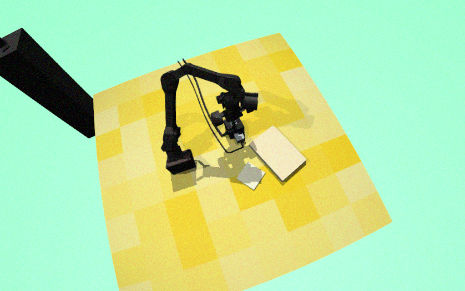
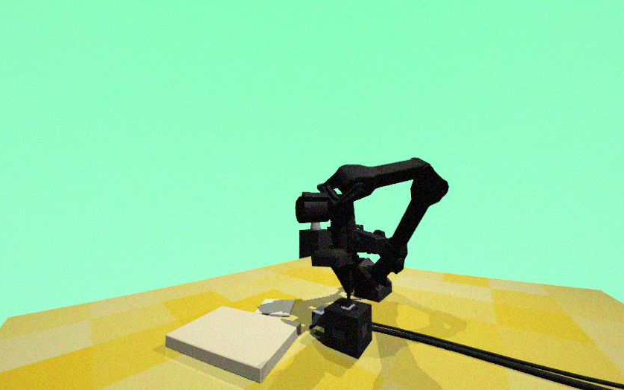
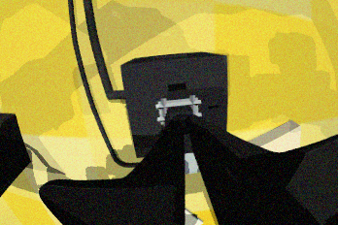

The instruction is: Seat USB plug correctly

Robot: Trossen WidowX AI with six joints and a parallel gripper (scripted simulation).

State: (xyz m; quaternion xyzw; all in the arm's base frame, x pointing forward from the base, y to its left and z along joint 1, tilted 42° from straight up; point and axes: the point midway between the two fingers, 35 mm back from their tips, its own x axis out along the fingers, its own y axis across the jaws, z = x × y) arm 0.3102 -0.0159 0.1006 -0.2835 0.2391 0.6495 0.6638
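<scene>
The USB plug is 2 cm below my gripper tip. Also, from my gripper tip: beige box: 15 cm ahead, 20 cm to the right, 9 cm below; then pad: 2 cm behind, 25 cm to the right, 10 cm below; then USB socket: 4 cm below.
</scene>
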